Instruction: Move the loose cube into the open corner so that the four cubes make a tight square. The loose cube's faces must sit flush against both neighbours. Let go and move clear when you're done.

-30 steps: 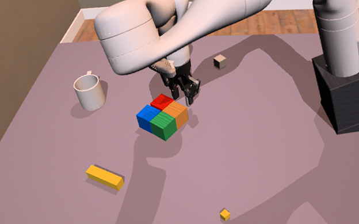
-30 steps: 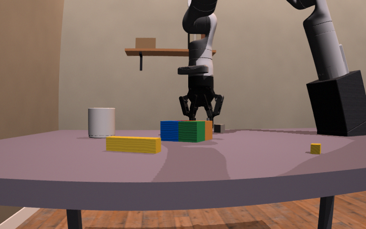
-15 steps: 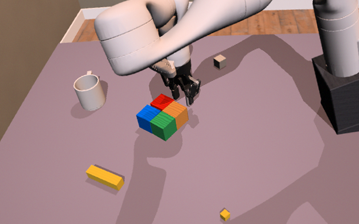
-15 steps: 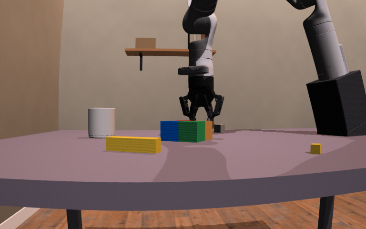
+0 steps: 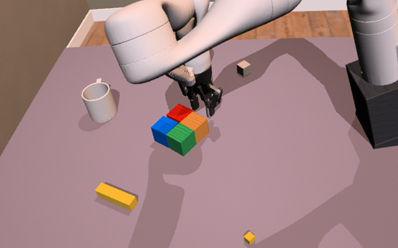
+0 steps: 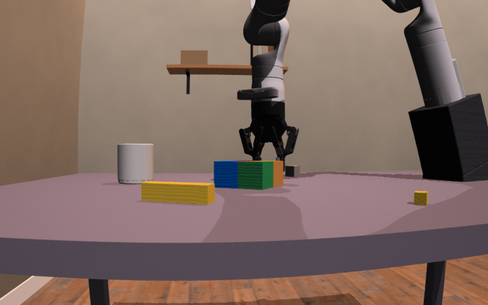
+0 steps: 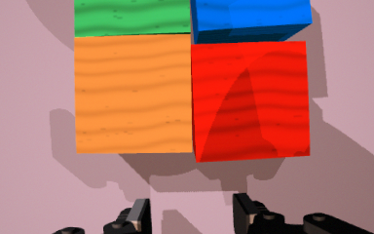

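Now: hand 50 mm short of the red cube, 40 mm to the right of it and 10 mm above it. From my hand the other things lie so: orange cube (70 mm to the left, 10 mm below); then blue cube (100 mm to the left, 70 mm ahead, 10 mm below); then green cube (110 mm to the left, 20 mm ahead, 10 mm below).
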